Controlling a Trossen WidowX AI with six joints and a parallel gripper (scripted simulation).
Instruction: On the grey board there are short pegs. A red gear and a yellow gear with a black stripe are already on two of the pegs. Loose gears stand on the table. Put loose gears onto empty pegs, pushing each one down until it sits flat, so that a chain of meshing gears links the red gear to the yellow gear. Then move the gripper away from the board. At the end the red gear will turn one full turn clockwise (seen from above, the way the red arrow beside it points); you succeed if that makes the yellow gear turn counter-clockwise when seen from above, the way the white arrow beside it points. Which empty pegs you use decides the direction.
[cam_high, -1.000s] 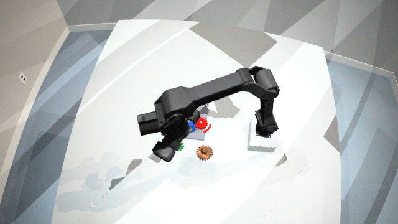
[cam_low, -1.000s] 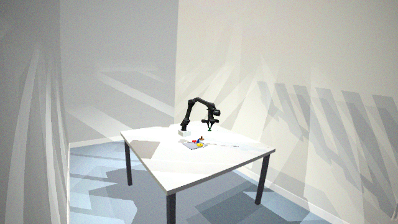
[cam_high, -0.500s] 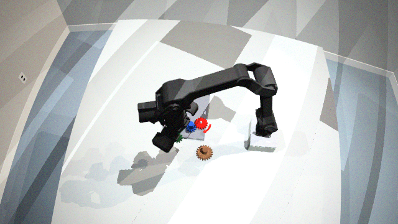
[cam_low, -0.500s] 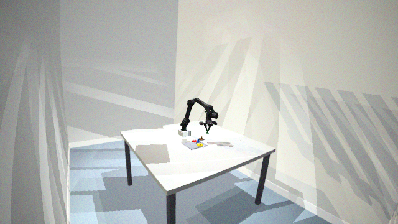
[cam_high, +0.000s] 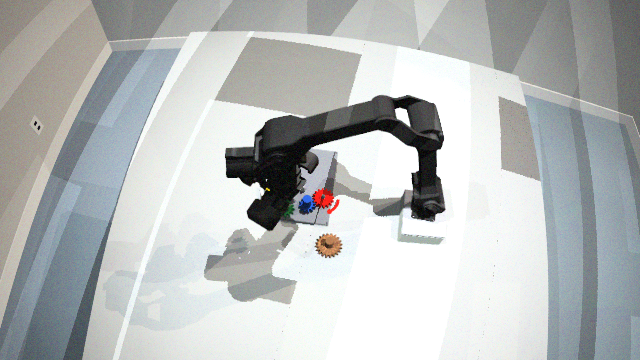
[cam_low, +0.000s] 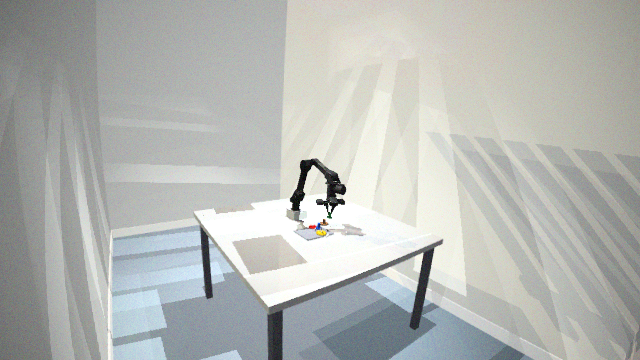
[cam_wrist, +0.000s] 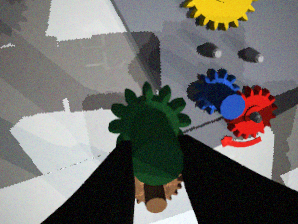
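My gripper tip is 40 mm past the blue gear, 60 mm to the left of it and 90 mm above it. From my gripper tip the other things lie so: yellow gear 40 mm ahead, 90 mm to the right, 100 mm below; then green gear 10 mm below; then red gear 70 mm behind, 80 mm to the right, 100 mm below.
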